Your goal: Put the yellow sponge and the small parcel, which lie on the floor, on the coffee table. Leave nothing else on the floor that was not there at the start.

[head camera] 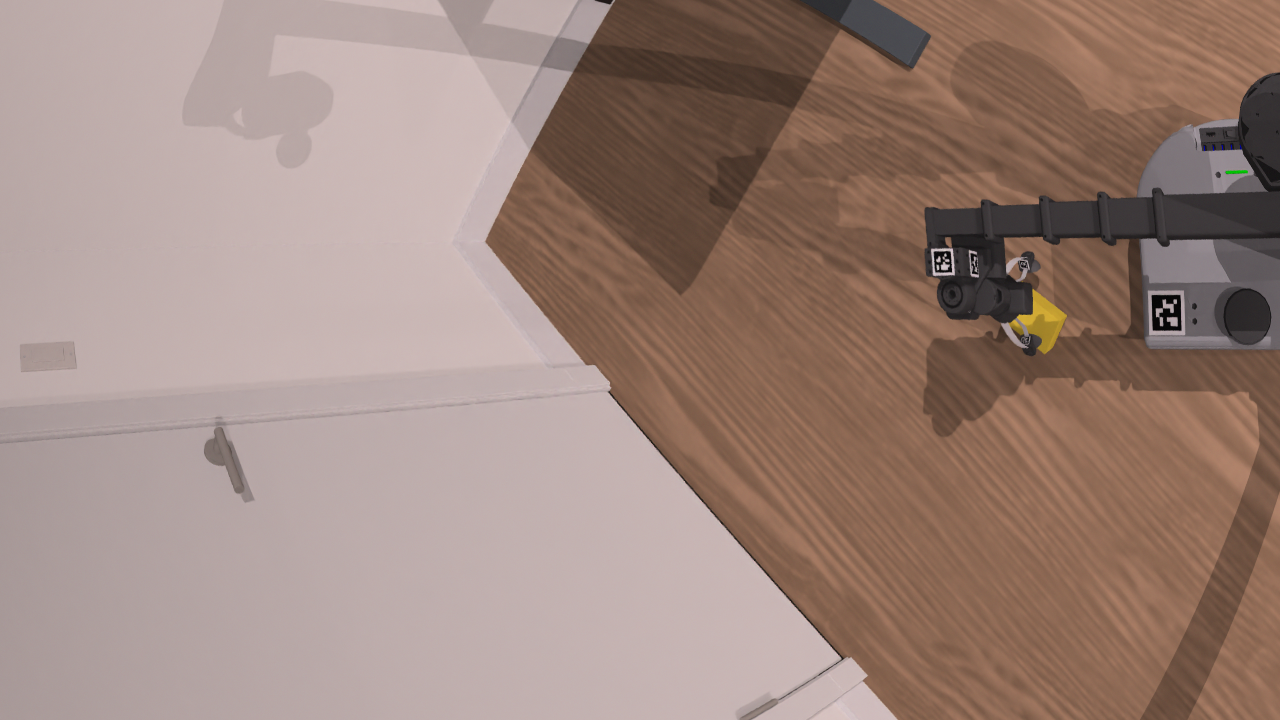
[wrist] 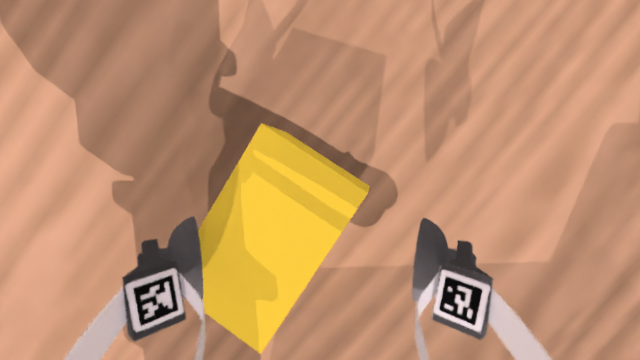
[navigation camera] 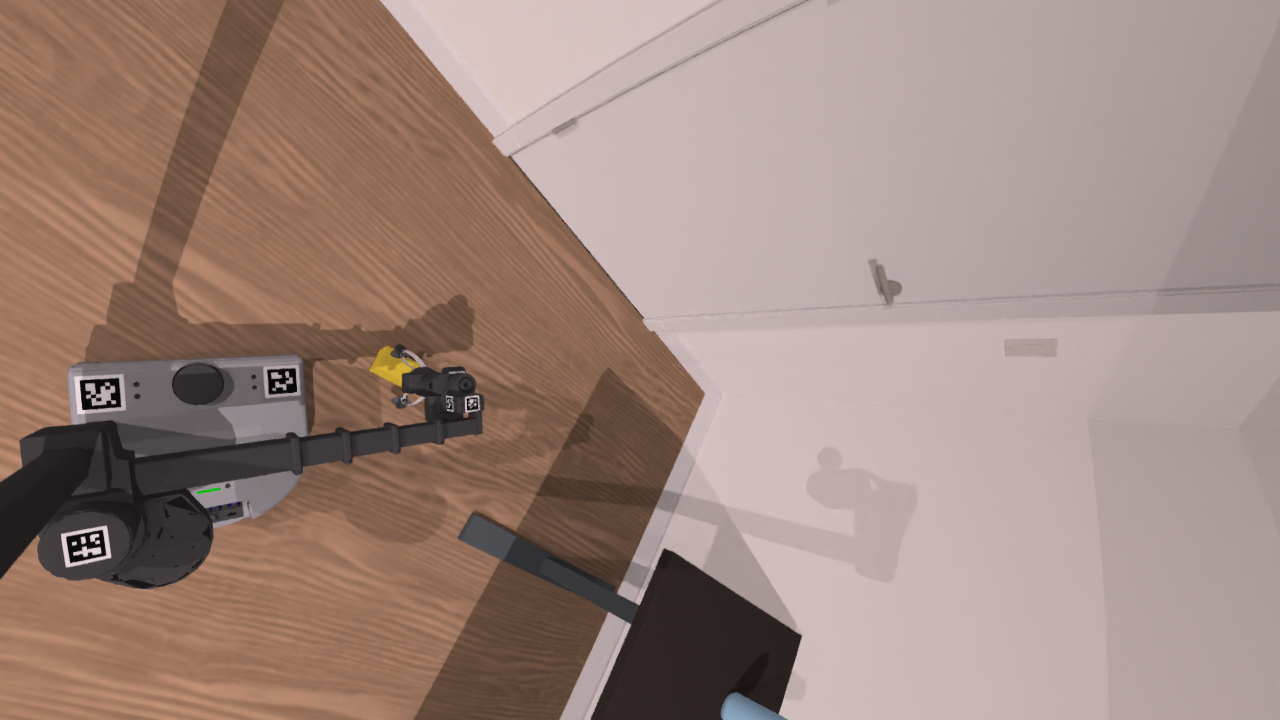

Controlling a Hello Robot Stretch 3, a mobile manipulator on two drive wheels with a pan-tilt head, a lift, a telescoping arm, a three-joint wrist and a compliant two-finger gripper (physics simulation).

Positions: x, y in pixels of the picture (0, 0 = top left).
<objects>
The gripper shows in the head camera view, in the wrist view (310, 245) and in the navigation camera view. A yellow sponge shows in the head camera view, in the wrist view and in the navigation camera view (390, 368). The same spot on the gripper: (navigation camera: 401, 352) is (head camera: 1029, 344). One and the same spot on the yellow sponge: (wrist: 284, 206) is (head camera: 1020, 315).
</objects>
